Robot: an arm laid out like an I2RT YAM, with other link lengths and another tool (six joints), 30 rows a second.
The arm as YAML. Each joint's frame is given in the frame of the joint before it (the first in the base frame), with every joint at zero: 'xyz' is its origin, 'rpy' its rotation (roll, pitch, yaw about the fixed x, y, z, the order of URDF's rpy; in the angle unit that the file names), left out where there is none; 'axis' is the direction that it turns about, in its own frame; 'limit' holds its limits. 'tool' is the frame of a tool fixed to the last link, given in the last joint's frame.
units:
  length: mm
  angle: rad
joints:
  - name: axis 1
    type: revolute
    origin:
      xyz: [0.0, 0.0, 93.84]
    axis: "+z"
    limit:
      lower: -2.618
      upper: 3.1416
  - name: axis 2
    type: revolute
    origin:
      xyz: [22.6, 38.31, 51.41]
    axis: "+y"
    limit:
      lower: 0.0
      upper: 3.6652
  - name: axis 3
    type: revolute
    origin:
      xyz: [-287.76, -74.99, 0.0]
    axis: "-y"
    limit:
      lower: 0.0
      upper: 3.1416
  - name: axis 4
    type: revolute
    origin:
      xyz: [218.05, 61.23, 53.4]
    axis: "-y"
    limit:
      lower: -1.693
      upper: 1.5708
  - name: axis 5
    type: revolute
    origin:
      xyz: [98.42, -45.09, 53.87]
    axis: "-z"
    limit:
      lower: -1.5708
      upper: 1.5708
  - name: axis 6
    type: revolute
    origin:
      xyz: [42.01, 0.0, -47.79]
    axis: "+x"
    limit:
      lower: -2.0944
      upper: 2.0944
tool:
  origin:
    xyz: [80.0, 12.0, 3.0]
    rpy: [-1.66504, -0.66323, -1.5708]
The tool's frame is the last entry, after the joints.
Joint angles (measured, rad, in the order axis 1, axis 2, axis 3, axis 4, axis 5, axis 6), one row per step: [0.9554 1.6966 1.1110 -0.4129 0.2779 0.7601]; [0.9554 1.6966 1.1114 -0.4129 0.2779 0.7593]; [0.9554 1.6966 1.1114 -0.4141 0.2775 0.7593]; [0.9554 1.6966 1.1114 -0.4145 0.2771 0.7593]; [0.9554 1.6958 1.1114 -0.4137 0.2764 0.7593]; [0.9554 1.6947 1.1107 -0.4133 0.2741 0.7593]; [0.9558 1.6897 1.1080 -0.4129 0.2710 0.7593]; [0.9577 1.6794 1.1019 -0.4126 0.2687 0.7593]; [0.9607 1.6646 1.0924 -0.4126 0.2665 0.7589]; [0.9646 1.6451 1.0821 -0.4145 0.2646 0.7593]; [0.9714 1.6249 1.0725 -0.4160 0.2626 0.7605]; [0.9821 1.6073 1.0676 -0.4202 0.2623 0.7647]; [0.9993 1.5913 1.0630 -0.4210 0.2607 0.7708]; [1.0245 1.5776 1.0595 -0.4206 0.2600 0.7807]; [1.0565 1.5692 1.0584 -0.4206 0.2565 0.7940]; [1.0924 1.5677 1.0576 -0.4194 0.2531 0.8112]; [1.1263 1.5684 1.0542 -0.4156 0.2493 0.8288]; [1.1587 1.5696 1.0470 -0.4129 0.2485 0.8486]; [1.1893 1.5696 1.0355 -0.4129 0.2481 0.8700]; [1.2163 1.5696 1.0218 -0.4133 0.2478 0.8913]
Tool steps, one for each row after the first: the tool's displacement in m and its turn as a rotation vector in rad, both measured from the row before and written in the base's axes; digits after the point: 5 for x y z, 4 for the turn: [0.00005 0.00008 0.00013 -0.0001 -0.0004 0.0006]; [-0.00016 -0.00014 -0.00017 -0.0008 0.0010 0.0002]; [-0.00008 -0.00002 -0.00006 -0.0001 0.0005 0.0002]; [0.00000 0.00015 0.00039 0.0016 -0.0004 0.0004]; [-0.00029 0.00007 0.00018 0.0018 0.0011 0.0012]; [-0.00085 -0.00028 0.00095 0.0037 0.0006 0.0021]; [-0.00184 -0.00082 0.00177 0.0048 -0.0010 0.0032]; [-0.00278 -0.00142 0.00221 0.0052 -0.0017 0.0045]; [-0.00342 -0.00184 0.00337 0.0071 -0.0028 0.0046]; [-0.00417 -0.00097 0.00384 0.0091 -0.0034 0.0070]; [-0.00469 0.00045 0.00414 0.0094 -0.0032 0.0075]; [-0.00633 0.00266 0.00406 0.0128 -0.0027 0.0133]; [-0.00836 0.00483 0.00380 0.0144 -0.0017 0.0179]; [-0.01040 0.00701 0.00264 0.0145 0.0036 0.0237]; [-0.01147 0.00810 0.00046 0.0115 0.0082 0.0246]; [-0.01115 0.00727 -0.00090 0.0095 0.0100 0.0225]; [-0.01097 0.00546 -0.00254 0.0043 0.0113 0.0175]; [-0.01101 0.00332 -0.00400 -0.0009 0.0140 0.0141]; [-0.01003 0.00173 -0.00481 -0.0039 0.0146 0.0103]
